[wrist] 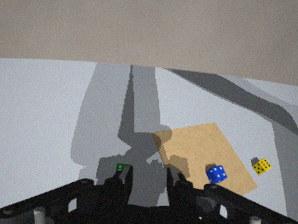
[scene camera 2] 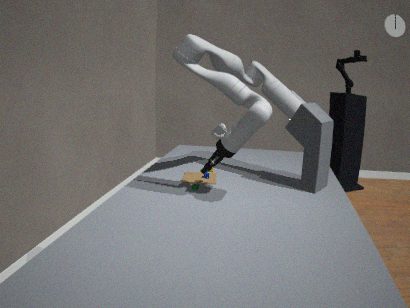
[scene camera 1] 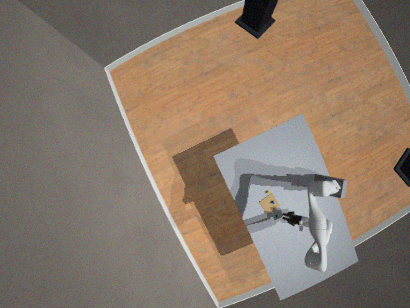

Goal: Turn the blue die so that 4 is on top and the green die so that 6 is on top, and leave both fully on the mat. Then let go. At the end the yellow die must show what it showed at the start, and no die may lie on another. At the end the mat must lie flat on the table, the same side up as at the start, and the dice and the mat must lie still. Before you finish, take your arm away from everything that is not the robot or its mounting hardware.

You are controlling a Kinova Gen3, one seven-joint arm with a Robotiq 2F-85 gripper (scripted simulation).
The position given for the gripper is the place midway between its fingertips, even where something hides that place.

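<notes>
You've got the gripper (wrist: 149, 176) showing here, and there's a tan mat (wrist: 193, 150) showing as well.
</notes>
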